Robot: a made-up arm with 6 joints. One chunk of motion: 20 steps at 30 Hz.
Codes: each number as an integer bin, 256 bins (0 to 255) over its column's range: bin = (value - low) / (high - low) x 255, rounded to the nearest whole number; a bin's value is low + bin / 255 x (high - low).
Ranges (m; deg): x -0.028..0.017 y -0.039..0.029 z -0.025..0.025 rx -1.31..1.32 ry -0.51..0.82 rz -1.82..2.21
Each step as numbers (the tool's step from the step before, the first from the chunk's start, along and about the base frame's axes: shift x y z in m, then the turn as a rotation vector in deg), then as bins.
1 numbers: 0.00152 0.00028 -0.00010 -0.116 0.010 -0.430
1 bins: 167 147 127 116 100 88
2 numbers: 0.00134 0.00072 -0.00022 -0.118 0.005 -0.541
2 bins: 166 149 126 116 99 81
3 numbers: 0.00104 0.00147 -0.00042 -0.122 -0.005 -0.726
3 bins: 165 152 125 115 97 69
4 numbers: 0.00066 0.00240 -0.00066 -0.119 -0.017 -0.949
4 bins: 162 155 124 115 95 55
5 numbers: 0.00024 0.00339 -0.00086 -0.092 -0.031 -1.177
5 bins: 160 159 123 118 92 41
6 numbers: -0.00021 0.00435 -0.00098 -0.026 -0.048 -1.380
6 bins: 157 163 123 124 89 28
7 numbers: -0.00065 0.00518 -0.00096 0.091 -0.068 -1.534
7 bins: 155 166 123 136 85 18
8 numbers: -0.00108 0.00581 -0.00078 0.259 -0.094 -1.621
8 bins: 153 168 124 152 80 13
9 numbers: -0.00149 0.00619 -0.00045 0.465 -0.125 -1.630
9 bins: 150 169 125 172 74 12
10 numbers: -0.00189 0.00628 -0.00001 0.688 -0.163 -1.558
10 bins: 148 170 127 194 67 17
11 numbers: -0.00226 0.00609 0.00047 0.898 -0.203 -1.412
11 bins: 146 169 130 214 59 26
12 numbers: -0.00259 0.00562 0.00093 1.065 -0.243 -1.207
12 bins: 144 167 132 230 51 39
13 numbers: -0.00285 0.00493 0.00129 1.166 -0.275 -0.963
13 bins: 143 165 134 240 45 54
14 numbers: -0.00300 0.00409 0.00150 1.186 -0.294 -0.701
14 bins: 142 162 135 242 41 71
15 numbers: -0.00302 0.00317 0.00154 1.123 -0.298 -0.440
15 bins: 142 158 135 236 41 87
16 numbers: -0.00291 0.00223 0.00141 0.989 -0.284 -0.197
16 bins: 142 155 135 223 43 103
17 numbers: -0.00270 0.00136 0.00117 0.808 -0.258 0.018
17 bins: 143 151 133 205 48 116
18 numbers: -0.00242 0.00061 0.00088 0.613 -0.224 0.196
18 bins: 145 149 132 186 55 128
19 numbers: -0.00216 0.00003 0.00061 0.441 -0.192 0.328
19 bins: 146 146 131 170 61 136
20 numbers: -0.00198 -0.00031 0.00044 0.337 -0.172 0.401
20 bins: 147 145 130 160 65 141
